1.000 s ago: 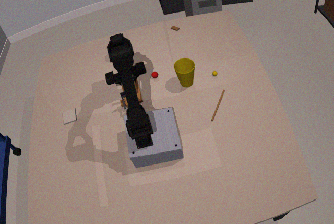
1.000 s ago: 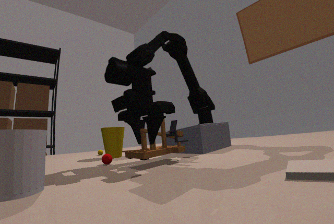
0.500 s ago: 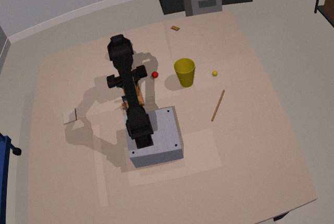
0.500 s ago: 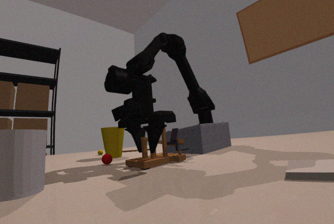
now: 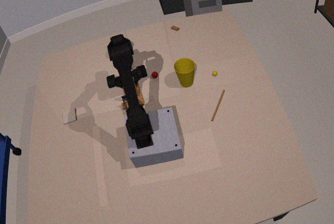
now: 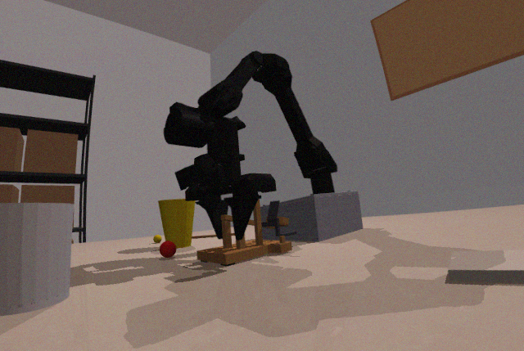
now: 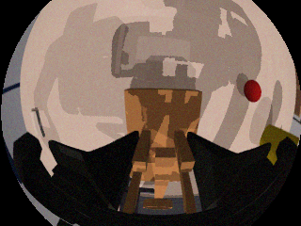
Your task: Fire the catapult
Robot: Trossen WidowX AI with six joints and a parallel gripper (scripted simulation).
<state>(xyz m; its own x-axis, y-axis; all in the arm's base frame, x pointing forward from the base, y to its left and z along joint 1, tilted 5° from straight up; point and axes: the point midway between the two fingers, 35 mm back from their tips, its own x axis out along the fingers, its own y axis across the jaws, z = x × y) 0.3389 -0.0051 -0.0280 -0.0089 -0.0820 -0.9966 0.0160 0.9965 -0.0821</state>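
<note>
Now: the red ball 13 cm to the right of my gripper tip, 5 cm ahead of it and 2 cm below it. Round my gripper tip: yellow cup: 26 cm to the right, 4 cm behind; then white mug: 28 cm ahead; then wooden catapult: 6 cm behind, 2 cm to the left, 2 cm above.
</note>
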